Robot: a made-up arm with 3 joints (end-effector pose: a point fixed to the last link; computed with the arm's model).
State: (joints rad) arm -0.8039 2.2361 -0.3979
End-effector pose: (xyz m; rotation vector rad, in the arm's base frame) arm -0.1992 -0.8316 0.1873 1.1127 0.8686 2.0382
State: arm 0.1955 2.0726 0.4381
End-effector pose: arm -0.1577 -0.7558 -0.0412 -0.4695 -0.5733 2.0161
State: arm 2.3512 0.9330 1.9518
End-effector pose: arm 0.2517 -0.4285 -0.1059 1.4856 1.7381 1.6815
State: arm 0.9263 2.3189 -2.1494
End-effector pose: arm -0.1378 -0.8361 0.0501 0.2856 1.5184 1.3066
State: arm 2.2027 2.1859 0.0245
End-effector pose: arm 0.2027 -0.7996 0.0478 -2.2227 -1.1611 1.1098
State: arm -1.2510 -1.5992 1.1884
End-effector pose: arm -0.0020 -0.1478 -0.1744 -1.8244 1.8227 -0.6955
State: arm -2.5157 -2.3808 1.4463
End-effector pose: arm -0.3260 -0.3998 -0.0267 1.7855 -1.0985 -0.0471
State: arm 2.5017 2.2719 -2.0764
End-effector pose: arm 0.0942 -0.8331 -0.0292 -0.6906 0.0913 1.0462
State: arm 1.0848 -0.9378 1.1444
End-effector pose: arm 0.1239 -0.0235 0.1452 -0.4722 -0.3853 -1.2472
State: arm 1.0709 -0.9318 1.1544
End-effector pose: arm 0.1222 -0.0235 0.1414 -0.4930 -0.3714 -1.2422
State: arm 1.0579 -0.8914 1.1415
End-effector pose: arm 0.1166 -0.0200 0.1274 -0.5152 -0.3945 -1.2115
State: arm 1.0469 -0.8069 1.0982
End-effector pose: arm 0.1054 -0.0136 0.1002 -0.5363 -0.4636 -1.1445
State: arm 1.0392 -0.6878 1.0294
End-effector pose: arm 0.0889 -0.0075 0.0624 -0.5516 -0.5651 -1.0424
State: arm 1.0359 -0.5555 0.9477
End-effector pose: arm 0.0699 -0.0052 0.0206 -0.5576 -0.6742 -0.9189
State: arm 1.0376 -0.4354 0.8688
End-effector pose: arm 0.0527 -0.0072 -0.0171 -0.5542 -0.7687 -0.7978
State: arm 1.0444 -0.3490 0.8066
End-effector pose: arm 0.0413 -0.0109 -0.0440 -0.5439 -0.8366 -0.7055
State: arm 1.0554 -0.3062 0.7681
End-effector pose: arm 0.0373 -0.0127 -0.0570 -0.5295 -0.8772 -0.6571
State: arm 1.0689 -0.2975 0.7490
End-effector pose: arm 0.0391 -0.0121 -0.0591 -0.5134 -0.8991 -0.6452
